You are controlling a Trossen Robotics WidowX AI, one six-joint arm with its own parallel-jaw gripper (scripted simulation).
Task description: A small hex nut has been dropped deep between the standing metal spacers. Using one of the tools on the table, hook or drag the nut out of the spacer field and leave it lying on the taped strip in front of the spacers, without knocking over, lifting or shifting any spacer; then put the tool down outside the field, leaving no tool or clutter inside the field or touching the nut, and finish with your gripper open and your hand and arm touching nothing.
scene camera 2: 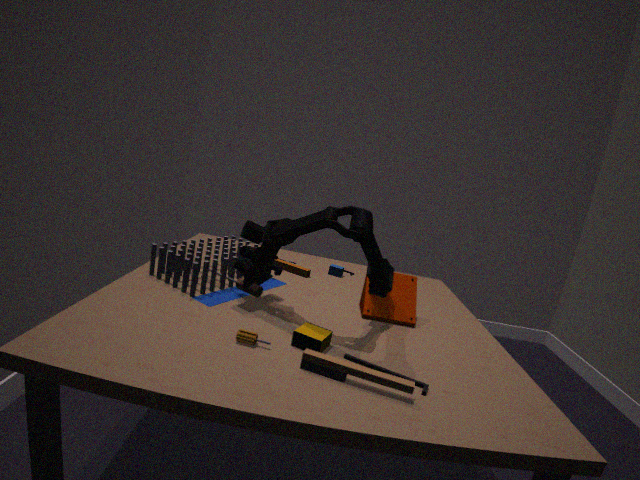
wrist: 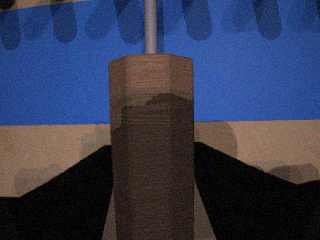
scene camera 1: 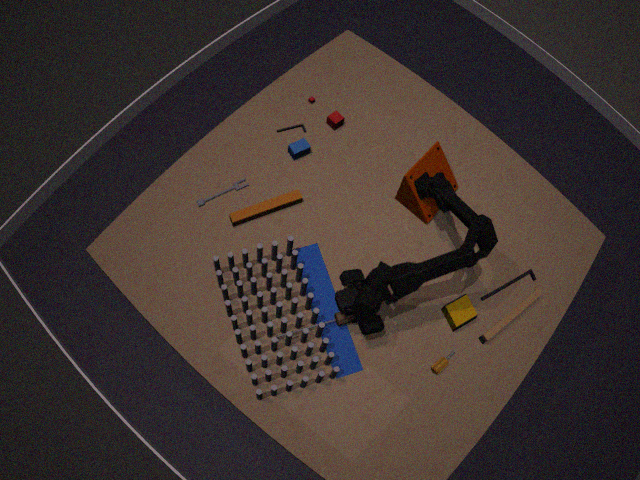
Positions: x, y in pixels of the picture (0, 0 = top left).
my gripper: scene camera 2; wrist 152, 152; scene camera 1
same spot on blue taped strip: (wrist: 246, 67) = (scene camera 1: 327, 305)
same spot on my gripper: (scene camera 1: 345, 299) = (scene camera 2: 250, 248)
